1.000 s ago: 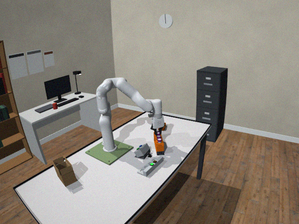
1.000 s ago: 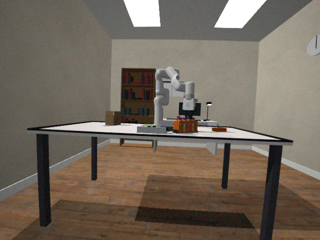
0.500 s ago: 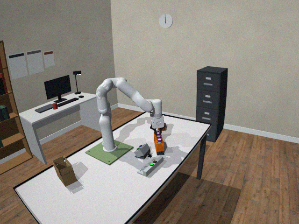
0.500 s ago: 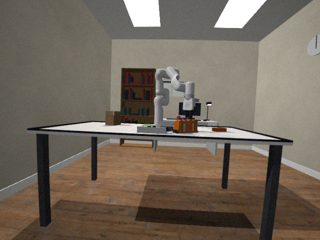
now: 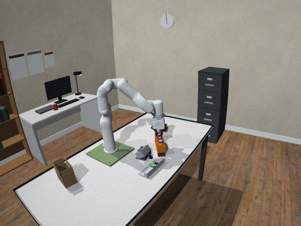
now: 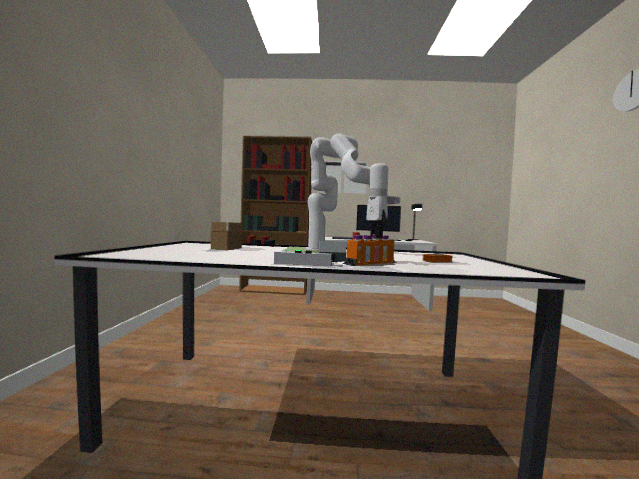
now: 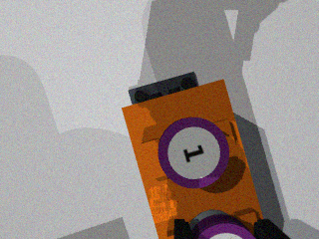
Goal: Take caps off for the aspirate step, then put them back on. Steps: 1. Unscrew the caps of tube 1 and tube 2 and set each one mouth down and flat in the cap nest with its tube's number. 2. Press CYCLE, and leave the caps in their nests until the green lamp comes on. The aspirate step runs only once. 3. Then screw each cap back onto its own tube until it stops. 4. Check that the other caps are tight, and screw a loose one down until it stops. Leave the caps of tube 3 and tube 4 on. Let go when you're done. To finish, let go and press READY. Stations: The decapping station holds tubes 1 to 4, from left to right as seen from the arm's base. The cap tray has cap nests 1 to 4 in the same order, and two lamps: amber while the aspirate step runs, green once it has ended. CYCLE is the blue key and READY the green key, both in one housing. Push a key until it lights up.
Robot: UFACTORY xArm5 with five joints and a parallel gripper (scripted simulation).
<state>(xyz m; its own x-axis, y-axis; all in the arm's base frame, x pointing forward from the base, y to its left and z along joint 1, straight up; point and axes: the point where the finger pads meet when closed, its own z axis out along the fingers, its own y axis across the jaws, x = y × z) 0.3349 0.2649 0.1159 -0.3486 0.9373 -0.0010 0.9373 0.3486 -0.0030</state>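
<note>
The purple cap marked 2 lies 10 mm below my hand. From my hand the other things lie so: purple cap marked 1: 40 mm to the left, 30 mm behind, 20 mm below; cap 4: 80 mm to the right, 60 mm ahead, 20 mm below; blue cycle key: 170 mm to the right, 70 mm behind, 60 mm below.
</note>
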